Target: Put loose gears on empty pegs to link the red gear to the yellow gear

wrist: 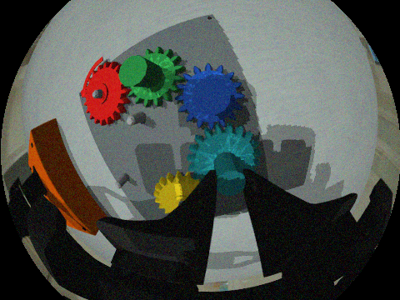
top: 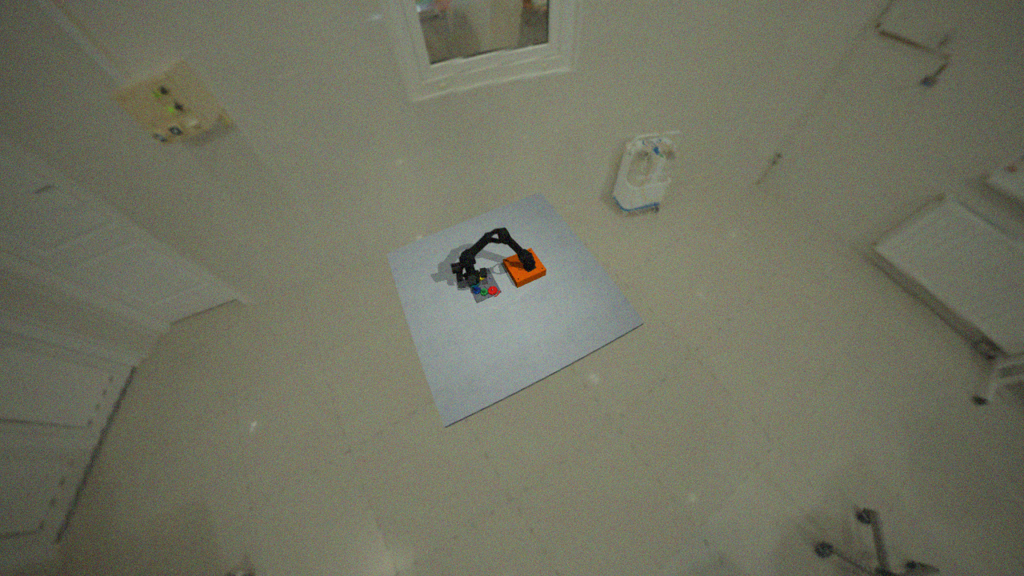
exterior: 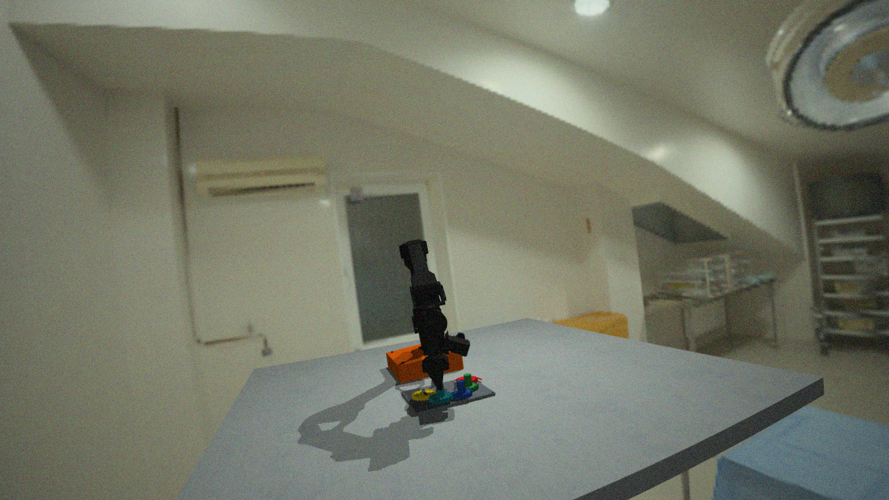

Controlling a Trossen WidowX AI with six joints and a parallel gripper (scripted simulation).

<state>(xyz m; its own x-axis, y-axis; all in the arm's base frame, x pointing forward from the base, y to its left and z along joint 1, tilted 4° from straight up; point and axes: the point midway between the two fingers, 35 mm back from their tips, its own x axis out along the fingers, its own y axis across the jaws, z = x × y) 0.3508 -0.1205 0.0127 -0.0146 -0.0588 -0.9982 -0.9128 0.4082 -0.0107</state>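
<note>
The teal gear is 1 cm below my gripper tip. Also, from my gripper tip: blue gear 5 cm to the left, 1 cm below, 1 cm ahead; then yellow gear 6 cm behind, 3 cm to the right, 2 cm below; then green gear 9 cm to the left, 2 cm behind, 1 cm below.
</note>
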